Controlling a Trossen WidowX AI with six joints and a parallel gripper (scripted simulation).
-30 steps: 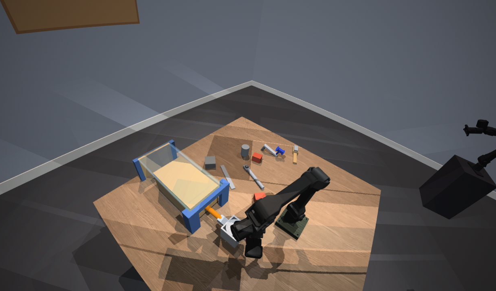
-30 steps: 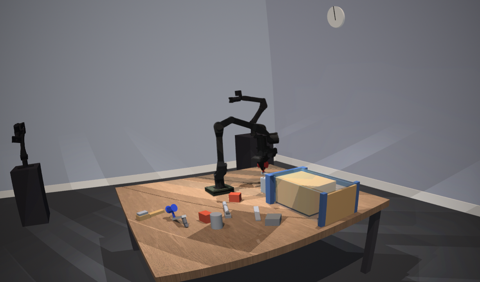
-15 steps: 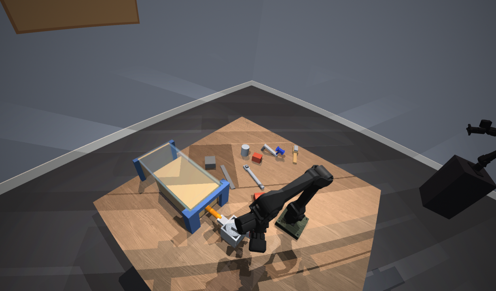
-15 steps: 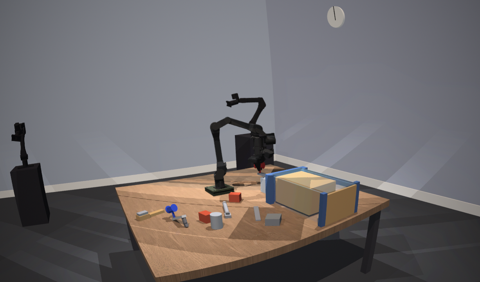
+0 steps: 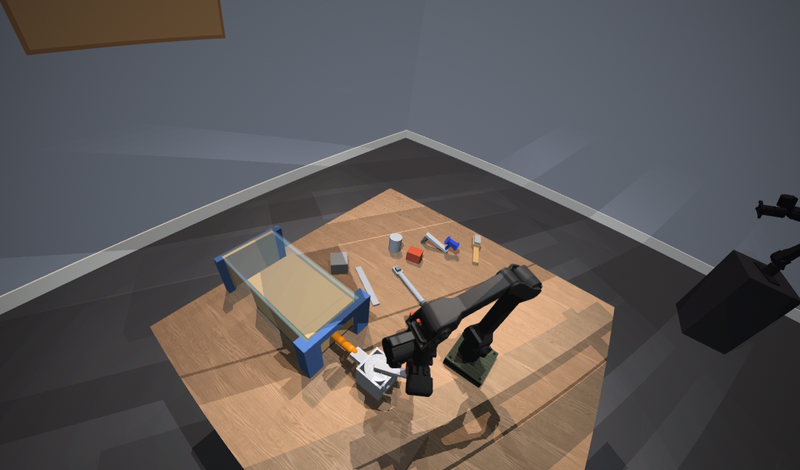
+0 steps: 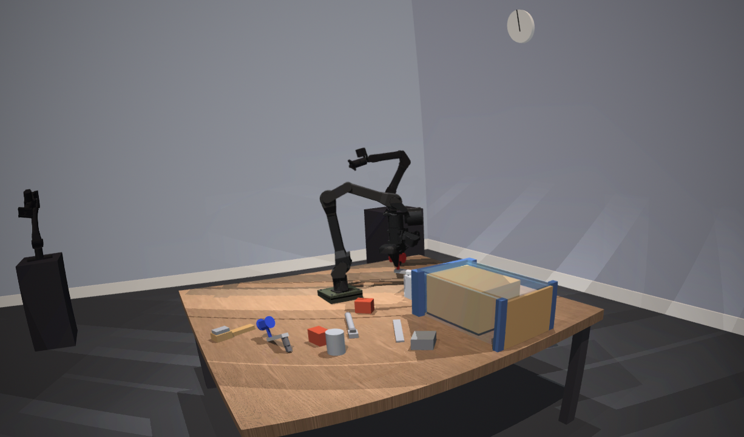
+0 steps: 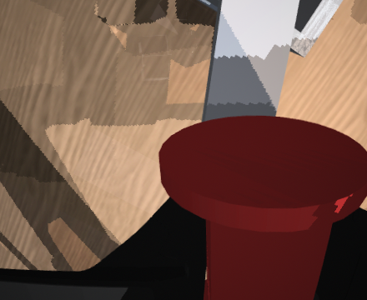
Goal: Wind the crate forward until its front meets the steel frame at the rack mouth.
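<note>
Right now the winch handle is 3 cm ahead of my gripper tip, 1 cm to the left of it and 1 cm below it. The rest, counted from my gripper tip: red knob: 2 cm above; then grey winch: 8 cm below, 8 cm ahead, 3 cm to the left; then blue frame: 25 cm ahead, 2 cm to the left, 1 cm below.
</note>
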